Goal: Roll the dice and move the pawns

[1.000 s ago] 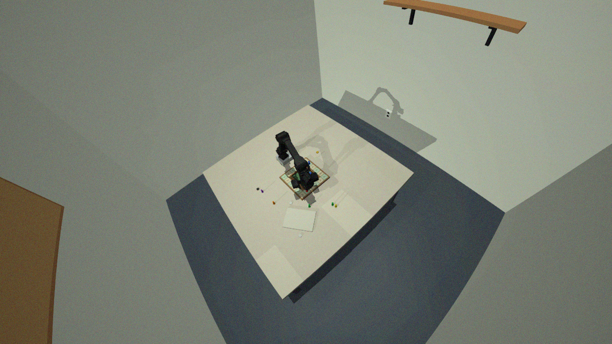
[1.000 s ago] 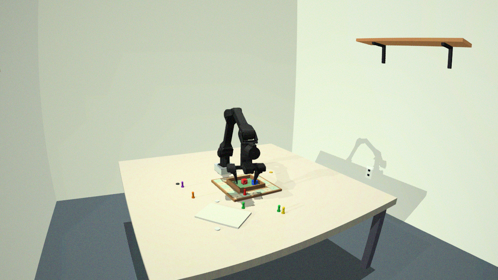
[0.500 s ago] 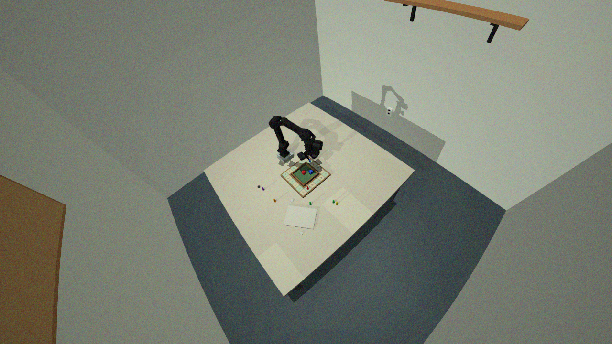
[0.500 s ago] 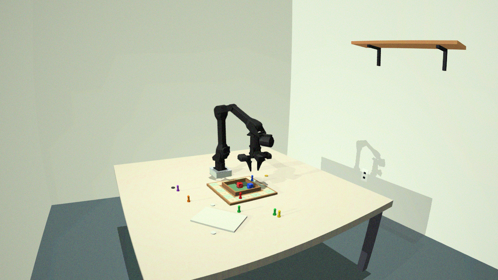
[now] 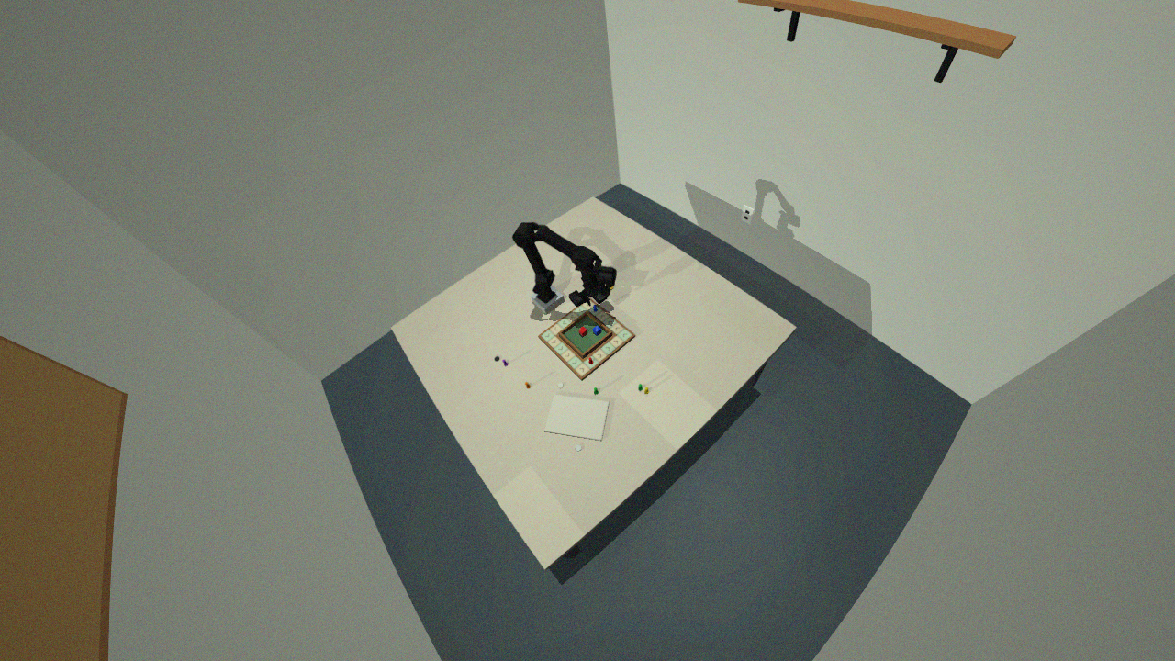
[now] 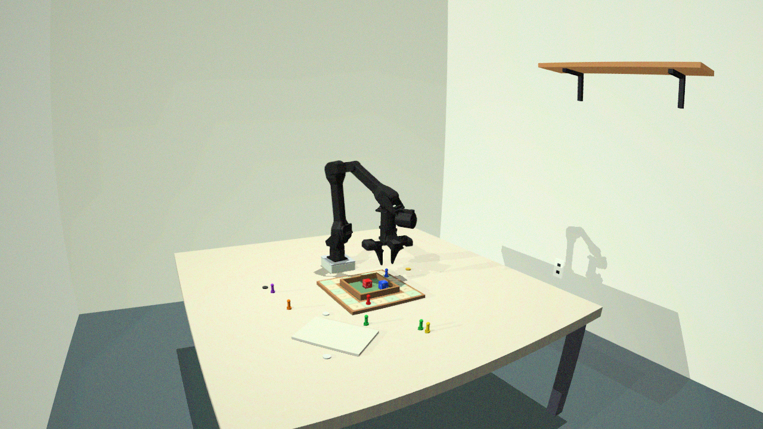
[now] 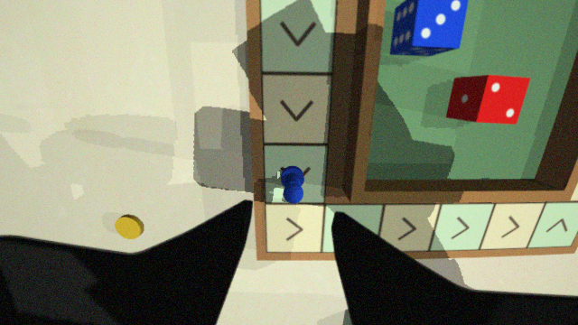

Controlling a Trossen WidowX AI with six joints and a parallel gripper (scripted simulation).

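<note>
Now: gripper tip 3 cm above the blue pawn. From my gripper tip the other things lie so: white card: 40 cm to the right, 26 cm ahead, 6 cm below; then red pawn: 20 cm to the right, 16 cm ahead, 3 cm below; then green tray: 12 cm to the right, 5 cm below, 5 cm ahead.
</note>
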